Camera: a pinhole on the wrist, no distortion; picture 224 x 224 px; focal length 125.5 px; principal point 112.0 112.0 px. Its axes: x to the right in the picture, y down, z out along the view. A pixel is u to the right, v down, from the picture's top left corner.
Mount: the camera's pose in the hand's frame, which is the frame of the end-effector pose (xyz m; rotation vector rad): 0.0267 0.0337 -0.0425 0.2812 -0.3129 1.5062
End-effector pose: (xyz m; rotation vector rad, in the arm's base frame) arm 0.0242 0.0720 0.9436 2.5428 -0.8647 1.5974
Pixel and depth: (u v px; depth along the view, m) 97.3 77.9 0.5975
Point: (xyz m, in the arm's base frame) 0.6023 0.0732 0.9226
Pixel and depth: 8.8 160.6 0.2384
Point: 0.1915 0.2729 0.8893
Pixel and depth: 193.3 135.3 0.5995
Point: 0.4589 -0.2342 0.5104
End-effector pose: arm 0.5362 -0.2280 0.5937 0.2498 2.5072 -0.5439
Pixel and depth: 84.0 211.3 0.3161
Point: 0.7981 -0.4615 0.6003
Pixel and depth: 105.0 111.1 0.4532
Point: 0.6552 -0.5281 0.3550
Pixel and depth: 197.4 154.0 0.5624
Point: 1.0233 -0.3348 0.1496
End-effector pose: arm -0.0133 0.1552 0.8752 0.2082 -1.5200 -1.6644
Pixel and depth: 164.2 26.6 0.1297
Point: -0.1316 0.1558 0.9733
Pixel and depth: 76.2 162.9 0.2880
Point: -0.1379 0.3507 0.7551
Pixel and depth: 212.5 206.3 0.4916
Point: -0.0408 0.8163 1.0799
